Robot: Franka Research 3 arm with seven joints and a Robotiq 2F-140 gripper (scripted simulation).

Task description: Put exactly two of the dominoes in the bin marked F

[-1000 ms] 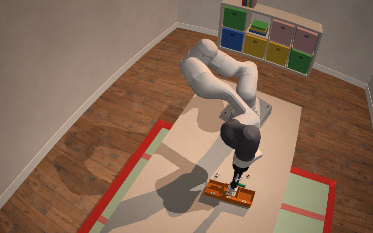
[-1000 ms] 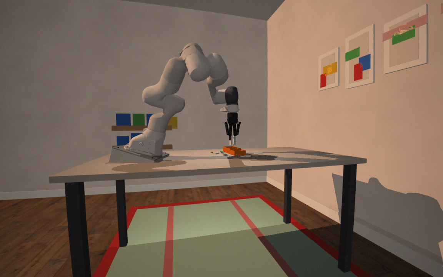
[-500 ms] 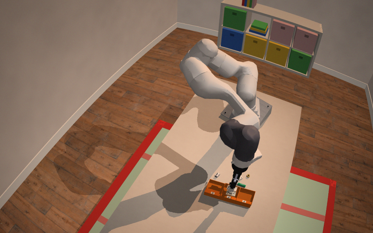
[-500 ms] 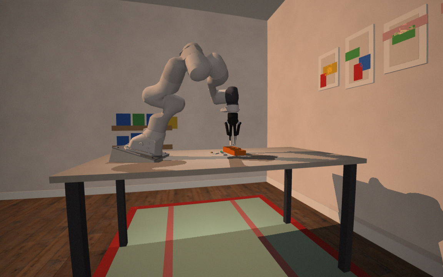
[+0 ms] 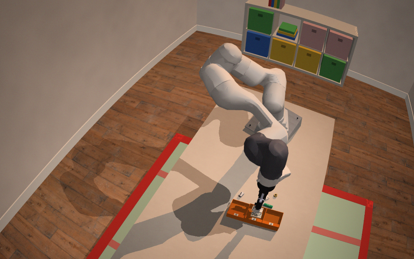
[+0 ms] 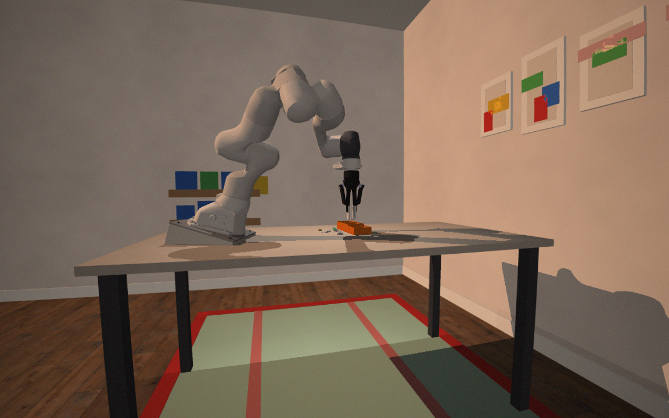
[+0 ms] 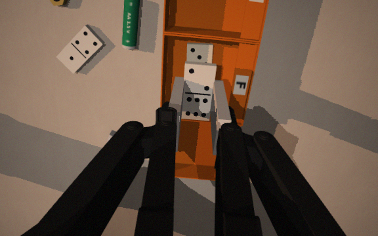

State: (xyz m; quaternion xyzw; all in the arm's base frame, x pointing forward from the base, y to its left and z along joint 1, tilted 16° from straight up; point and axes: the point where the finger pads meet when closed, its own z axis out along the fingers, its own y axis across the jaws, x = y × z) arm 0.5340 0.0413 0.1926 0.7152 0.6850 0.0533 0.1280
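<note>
Now: hand 1 cm short of the orange three-compartment bin and 7 cm above it. The rest, counted from my hand: brass nut: 14 cm behind, 8 cm to the left, 9 cm below; then green battery: 7 cm behind, 5 cm to the left, 9 cm below; then grey ribbed item: 9 cm behind, 9 cm to the right, 8 cm below.
</note>
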